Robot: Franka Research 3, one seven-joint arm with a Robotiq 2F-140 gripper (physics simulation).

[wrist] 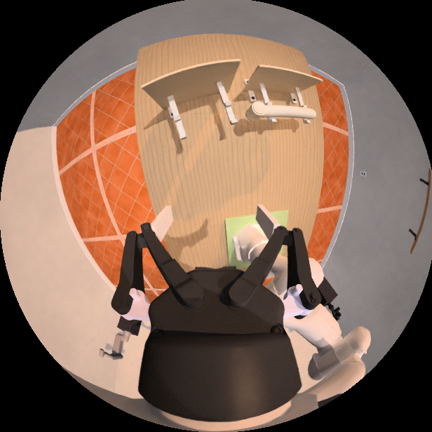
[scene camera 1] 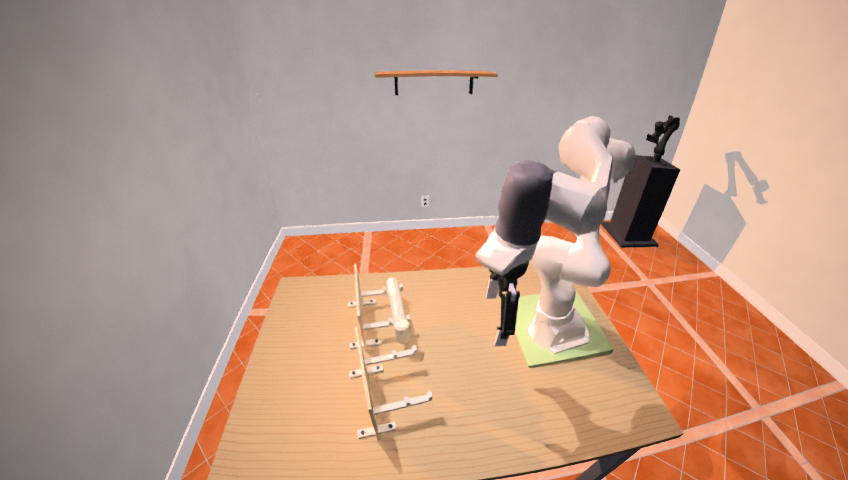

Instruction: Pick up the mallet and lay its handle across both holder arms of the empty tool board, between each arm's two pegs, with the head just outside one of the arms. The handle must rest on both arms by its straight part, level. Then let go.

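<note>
The cream mallet (scene camera 1: pixel 395 302) (wrist: pixel 290 112) lies across the two arms of the far tool board (scene camera 1: pixel 357 295) (wrist: pixel 286 78). Its head (scene camera 1: pixel 402 331) (wrist: pixel 254 111) is at the end towards the empty tool board (scene camera 1: pixel 367 386) (wrist: pixel 192 81). That board stands nearer the camera in the scene view and at the left in the wrist view. Its two white holder arms (scene camera 1: pixel 389 357) (scene camera 1: pixel 402 405) (wrist: pixel 177 119) (wrist: pixel 227 104) bear nothing. My gripper (scene camera 1: pixel 497 314) (wrist: pixel 214 212) is open and empty, above the table on the robot-base side, well apart from the mallet and both boards.
The wooden table (scene camera 1: pixel 476 416) (wrist: pixel 200 170) carries both boards on white feet. The robot base stands on a green plate (scene camera 1: pixel 538 358) (wrist: pixel 229 225) at the table's right side in the scene view. A wall shelf (scene camera 1: pixel 436 74) and a black pedestal (scene camera 1: pixel 645 199) are beyond the table.
</note>
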